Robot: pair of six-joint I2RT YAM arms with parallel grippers.
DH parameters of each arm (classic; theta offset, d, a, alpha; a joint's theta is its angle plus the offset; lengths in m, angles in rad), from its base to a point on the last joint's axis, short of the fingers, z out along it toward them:
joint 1: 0 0.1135 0.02 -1.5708
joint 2: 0 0 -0.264 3.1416
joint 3: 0.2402 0 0.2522 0
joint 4: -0.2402 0 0.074 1.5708
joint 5: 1.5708 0 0 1.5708
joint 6: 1.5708 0.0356 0 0
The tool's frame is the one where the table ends.
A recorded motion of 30 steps. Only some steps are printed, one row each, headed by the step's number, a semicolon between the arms.
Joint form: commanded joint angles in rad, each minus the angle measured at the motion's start. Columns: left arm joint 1, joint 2, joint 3, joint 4, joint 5, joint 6; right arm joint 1, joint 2, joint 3, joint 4, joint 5, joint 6.
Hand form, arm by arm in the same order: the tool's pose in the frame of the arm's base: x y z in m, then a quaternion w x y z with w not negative. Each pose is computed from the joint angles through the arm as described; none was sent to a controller.
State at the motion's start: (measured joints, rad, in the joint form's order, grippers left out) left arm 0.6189 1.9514 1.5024 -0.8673 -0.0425 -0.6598; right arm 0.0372 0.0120 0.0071 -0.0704 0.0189 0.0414
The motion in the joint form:
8: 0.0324 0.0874 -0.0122 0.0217 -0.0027 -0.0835; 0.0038 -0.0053 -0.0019 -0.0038 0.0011 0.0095
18: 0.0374 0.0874 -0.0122 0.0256 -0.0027 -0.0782; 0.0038 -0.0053 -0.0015 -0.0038 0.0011 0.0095
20: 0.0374 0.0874 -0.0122 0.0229 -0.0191 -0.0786; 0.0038 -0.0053 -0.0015 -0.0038 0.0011 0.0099
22: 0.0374 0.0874 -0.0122 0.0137 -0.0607 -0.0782; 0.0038 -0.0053 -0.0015 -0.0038 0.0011 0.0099
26: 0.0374 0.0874 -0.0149 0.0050 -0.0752 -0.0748; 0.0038 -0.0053 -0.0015 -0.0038 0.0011 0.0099
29: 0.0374 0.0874 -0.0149 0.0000 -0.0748 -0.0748; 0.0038 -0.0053 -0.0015 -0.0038 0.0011 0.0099
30: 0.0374 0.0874 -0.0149 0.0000 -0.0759 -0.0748; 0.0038 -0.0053 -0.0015 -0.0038 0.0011 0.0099
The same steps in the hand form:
8: 0.3161 0.2429 0.1647 0.08910 -0.64101 0.76212 0.01843; 0.1103 0.0038 0.1666 0.67943 0.01043 0.73328 0.02390
18: 0.3152 0.2448 0.1648 0.09095 -0.64082 0.76206 0.01880; 0.1103 0.0038 0.1668 0.67958 0.01043 0.73314 0.02391
20: 0.3146 0.2451 0.1648 0.08992 -0.64144 0.76141 0.02700; 0.1103 0.0038 0.1668 0.67957 0.01058 0.73314 0.02405
22: 0.3129 0.2456 0.1647 0.08612 -0.64223 0.76015 0.04791; 0.1103 0.0038 0.1668 0.67957 0.01058 0.73314 0.02405
26: 0.3114 0.2451 0.1639 0.08062 -0.64119 0.76112 0.05552; 0.1103 0.0038 0.1668 0.67957 0.01058 0.73314 0.02405
29: 0.3110 0.2448 0.1638 0.07813 -0.64119 0.76138 0.05543; 0.1103 0.0038 0.1668 0.67957 0.01058 0.73314 0.02405
30: 0.3110 0.2448 0.1638 0.07814 -0.64121 0.76132 0.05597; 0.1103 0.0038 0.1668 0.67957 0.01058 0.73314 0.02405

